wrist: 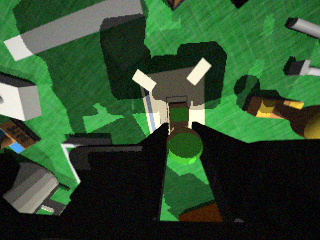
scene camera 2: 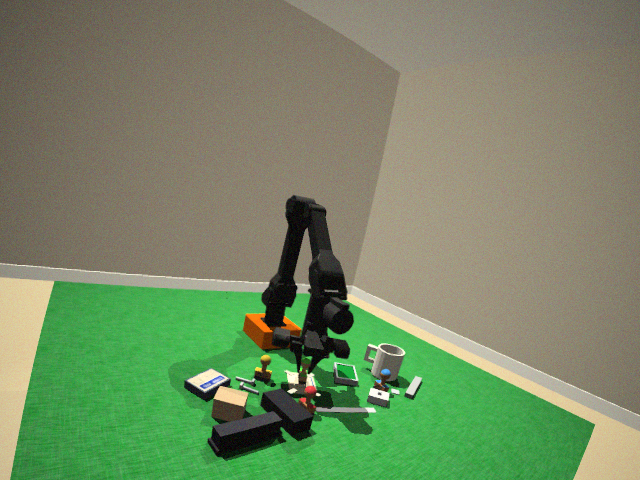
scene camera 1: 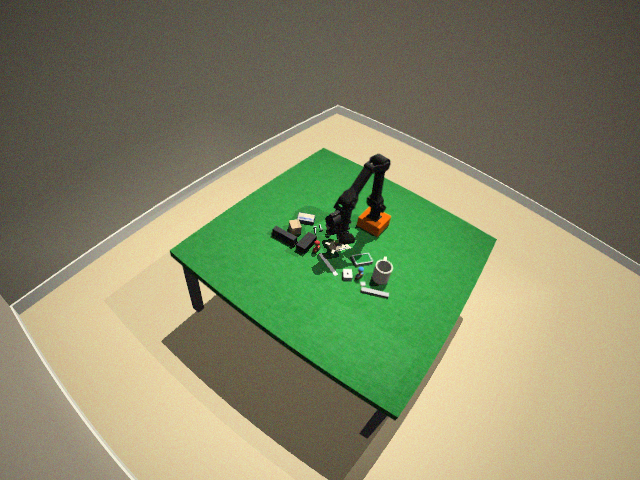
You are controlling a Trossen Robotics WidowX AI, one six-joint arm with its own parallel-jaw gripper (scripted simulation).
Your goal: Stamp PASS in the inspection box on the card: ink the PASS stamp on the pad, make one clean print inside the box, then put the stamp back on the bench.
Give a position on a pale card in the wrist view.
At 158,89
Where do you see a white mug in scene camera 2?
390,357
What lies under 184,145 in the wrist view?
A green-knobbed pass stamp.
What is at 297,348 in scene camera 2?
My gripper.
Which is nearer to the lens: the cardboard box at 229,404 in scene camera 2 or the blue-and-white box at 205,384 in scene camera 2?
The cardboard box.
